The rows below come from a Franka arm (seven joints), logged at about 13 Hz.
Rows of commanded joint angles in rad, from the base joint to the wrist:
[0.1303 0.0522 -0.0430 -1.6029 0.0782 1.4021 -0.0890]
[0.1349 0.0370 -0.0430 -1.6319 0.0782 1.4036 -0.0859]
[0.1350 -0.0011 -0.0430 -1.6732 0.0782 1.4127 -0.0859]
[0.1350 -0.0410 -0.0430 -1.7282 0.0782 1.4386 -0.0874]
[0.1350 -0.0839 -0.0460 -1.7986 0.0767 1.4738 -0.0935]
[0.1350 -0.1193 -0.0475 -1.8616 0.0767 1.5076 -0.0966]
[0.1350 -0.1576 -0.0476 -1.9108 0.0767 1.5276 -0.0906]
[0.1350 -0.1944 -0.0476 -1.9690 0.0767 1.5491 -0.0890]
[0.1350 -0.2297 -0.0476 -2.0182 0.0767 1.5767 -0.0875]
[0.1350 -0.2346 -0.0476 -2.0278 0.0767 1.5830 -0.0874]
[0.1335 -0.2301 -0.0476 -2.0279 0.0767 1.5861 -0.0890]
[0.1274 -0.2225 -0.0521 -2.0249 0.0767 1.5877 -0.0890]
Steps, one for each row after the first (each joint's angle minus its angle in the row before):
[0.0046 -0.0152 0.0000 -0.0290 0.0000 0.0015 0.0031]
[0.0001 -0.0381 0.0000 -0.0413 0.0000 0.0091 0.0000]
[0.0000 -0.0399 0.0000 -0.0550 0.0000 0.0259 -0.0015]
[0.0000 -0.0429 -0.0030 -0.0704 -0.0015 0.0352 -0.0061]
[0.0000 -0.0354 -0.0015 -0.0630 0.0000 0.0338 -0.0031]
[0.0000 -0.0383 -0.0001 -0.0492 0.0000 0.0200 0.0060]
[0.0000 -0.0368 0.0000 -0.0582 0.0000 0.0215 0.0016]
[0.0000 -0.0353 0.0000 -0.0492 0.0000 0.0276 0.0015]
[0.0000 -0.0049 0.0000 -0.0096 0.0000 0.0063 0.0001]
[-0.0015 0.0045 0.0000 -0.0001 0.0000 0.0031 -0.0016]
[-0.0061 0.0076 -0.0045 0.0030 0.0000 0.0016 0.0000]

